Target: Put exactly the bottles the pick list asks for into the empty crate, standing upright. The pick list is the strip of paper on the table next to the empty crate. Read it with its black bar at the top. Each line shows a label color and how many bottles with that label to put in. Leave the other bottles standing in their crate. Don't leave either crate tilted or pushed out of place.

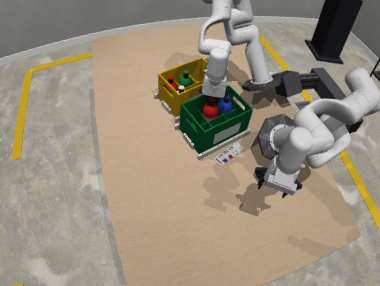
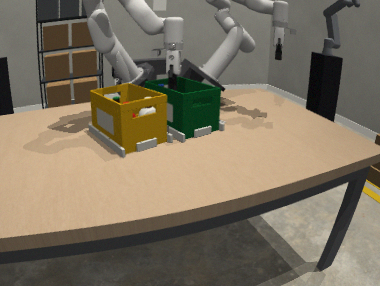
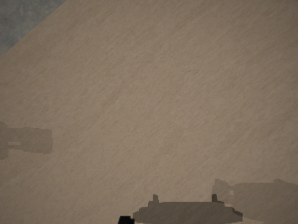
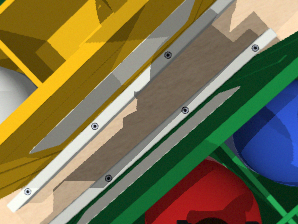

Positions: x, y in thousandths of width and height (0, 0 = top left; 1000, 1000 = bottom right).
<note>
I see a green crate (image 2: 478, 404) and a yellow crate (image 2: 304, 421).
The green crate also shows in image 1 (image 1: 559, 467) and in image 4 (image 4: 680, 596). The yellow crate is seen too in image 1 (image 1: 517, 236) and in image 4 (image 4: 273, 283). Image 3 does not show the green crate: it is out of frame. Image 3 does not show the yellow crate: it is out of frame.
</note>
